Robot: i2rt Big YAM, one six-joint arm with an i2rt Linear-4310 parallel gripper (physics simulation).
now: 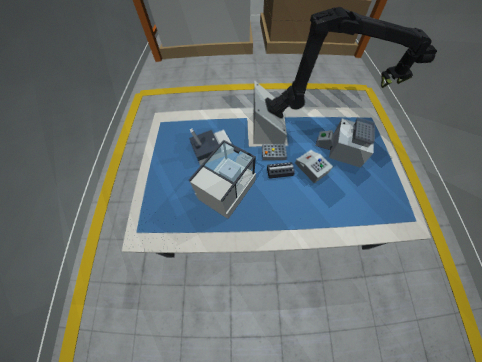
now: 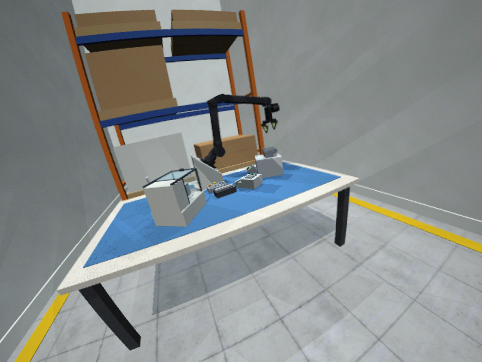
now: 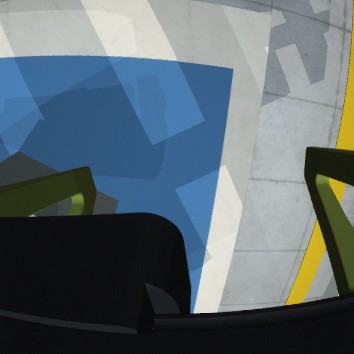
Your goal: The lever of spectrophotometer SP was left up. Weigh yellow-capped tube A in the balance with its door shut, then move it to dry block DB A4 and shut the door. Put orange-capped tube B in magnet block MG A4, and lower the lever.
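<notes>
My gripper [image 1: 395, 81] [image 2: 270, 128] [image 3: 196, 169] is open and empty, high above the table's back right. A grey rack [image 1: 270, 156] near the arm base holds an orange-capped tube [image 1: 266, 152] and a yellow-capped tube [image 1: 273, 149]. A black block [image 1: 280, 170] [image 2: 225, 191], apparently the magnet block, lies before it. The balance [image 1: 212, 189] [image 2: 167, 204] stands left with glass upper panels; its door state is unclear. A dark device [image 1: 202, 143] behind it has an upright stick [image 1: 193, 132], perhaps the spectrophotometer lever. A white box [image 1: 350, 150] [image 2: 269, 166] at right bears a grey block [image 1: 364, 131] [image 2: 270, 151], perhaps the dry block.
A white keypad device [image 1: 314, 166] [image 2: 251, 181] stands between the black block and the white box. A small device with a green button [image 1: 325, 135] is behind it. The slanted arm mount [image 1: 269, 120] rises at the table's back. A storage rack [image 2: 85, 85] stands behind.
</notes>
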